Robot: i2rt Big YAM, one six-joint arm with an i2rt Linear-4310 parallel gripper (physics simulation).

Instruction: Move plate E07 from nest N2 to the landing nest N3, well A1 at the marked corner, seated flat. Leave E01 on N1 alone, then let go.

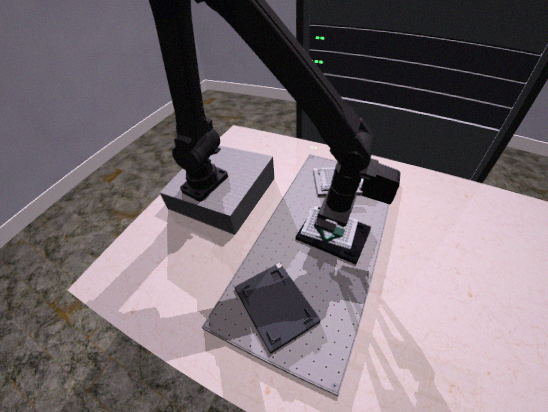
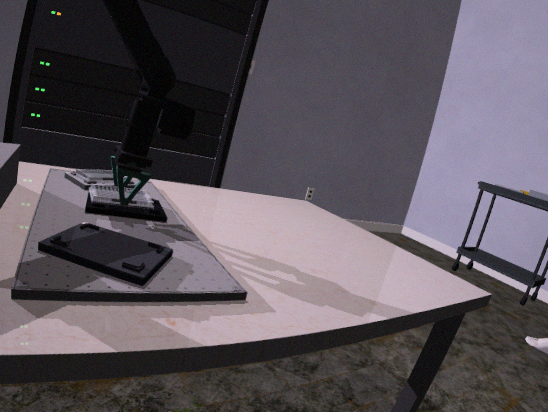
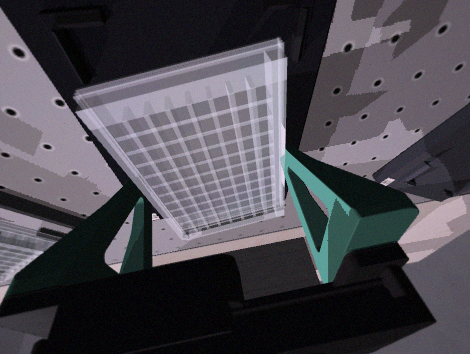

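Plate E07 [image 1: 348, 236] [image 2: 101, 193] [image 3: 197, 152] is a clear well plate at the black nest N2 [image 1: 354, 253] [image 2: 128, 214] [image 3: 151, 34]. I cannot tell whether it rests on the nest or is just above it. My gripper [image 1: 329, 233] [image 2: 125, 195] [image 3: 212, 165] reaches down from above. Its green fingers are shut on the plate's two long sides. The landing nest N3 [image 1: 276, 306] [image 2: 103, 253] [image 3: 429, 167] is a flat black pad nearer the front, turned at an angle, with a white tag [image 1: 278, 265] [image 3: 385, 182] at one corner. Plate E01 [image 1: 321, 177] [image 2: 88, 175] [image 3: 18, 244] lies on N1 behind the arm.
All nests stand on a grey perforated board [image 1: 318, 355] [image 2: 132, 288] on the pale table [image 1: 442, 266] [image 2: 309, 248]. The arm's grey base block [image 1: 243, 177] is to the left. A dark server rack [image 1: 420, 88] [image 2: 88, 66] stands behind. A cart [image 2: 504, 230] is far right.
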